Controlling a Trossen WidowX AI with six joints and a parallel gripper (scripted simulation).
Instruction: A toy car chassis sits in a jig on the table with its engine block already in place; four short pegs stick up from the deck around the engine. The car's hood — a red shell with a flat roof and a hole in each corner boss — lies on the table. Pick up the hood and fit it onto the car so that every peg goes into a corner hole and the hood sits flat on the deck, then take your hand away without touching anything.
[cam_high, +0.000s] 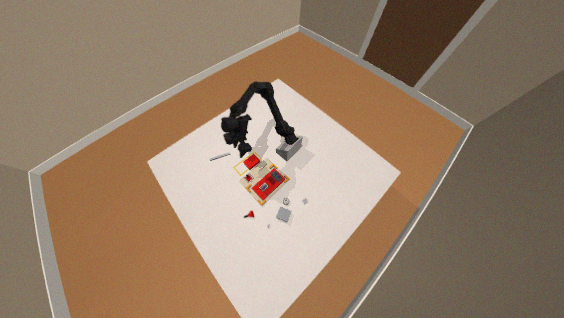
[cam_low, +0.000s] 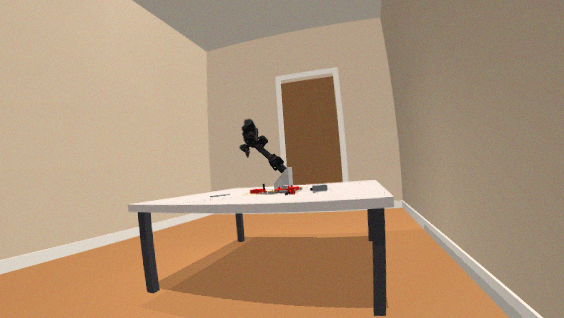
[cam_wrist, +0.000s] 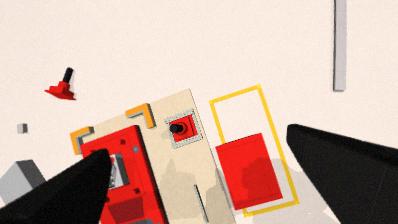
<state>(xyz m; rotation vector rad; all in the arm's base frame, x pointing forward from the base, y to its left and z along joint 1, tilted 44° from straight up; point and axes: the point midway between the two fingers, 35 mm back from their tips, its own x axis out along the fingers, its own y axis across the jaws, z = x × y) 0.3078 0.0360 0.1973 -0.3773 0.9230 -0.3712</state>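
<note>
Right now my gripper tip is 23 cm above the red hood, 6 cm past it and 1 cm to the left of it. The rest, counted from my gripper tip: thin grey rod (24 cm below, 21 cm to the right, 8 cm ahead); then grey engine block (22 cm below, 19 cm to the left); then tiny grey piece (43 cm to the left, 24 cm below, 14 cm behind).
</note>
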